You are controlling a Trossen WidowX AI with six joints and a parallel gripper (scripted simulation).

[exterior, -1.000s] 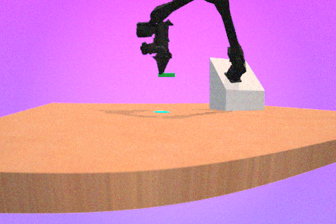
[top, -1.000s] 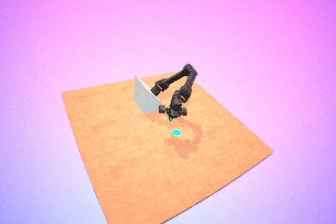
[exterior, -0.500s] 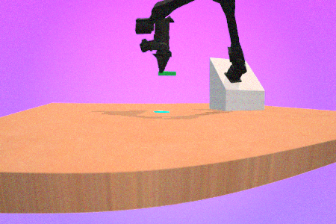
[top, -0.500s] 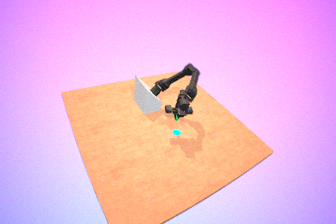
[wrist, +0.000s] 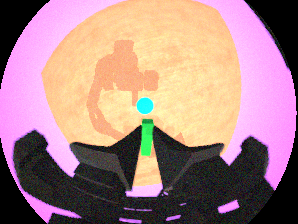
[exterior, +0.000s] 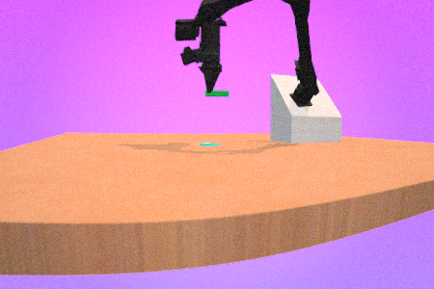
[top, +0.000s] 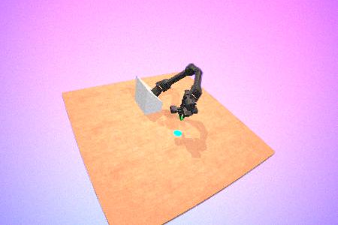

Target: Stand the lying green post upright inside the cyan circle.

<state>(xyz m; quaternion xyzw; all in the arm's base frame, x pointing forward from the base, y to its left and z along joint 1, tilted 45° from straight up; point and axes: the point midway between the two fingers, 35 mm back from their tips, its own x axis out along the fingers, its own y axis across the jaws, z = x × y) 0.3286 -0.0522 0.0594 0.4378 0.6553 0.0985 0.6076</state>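
My gripper tip is now 140 mm above the cyan circle. The rest, counted from my gripper tip: green post 20 mm behind, 10 mm to the left.
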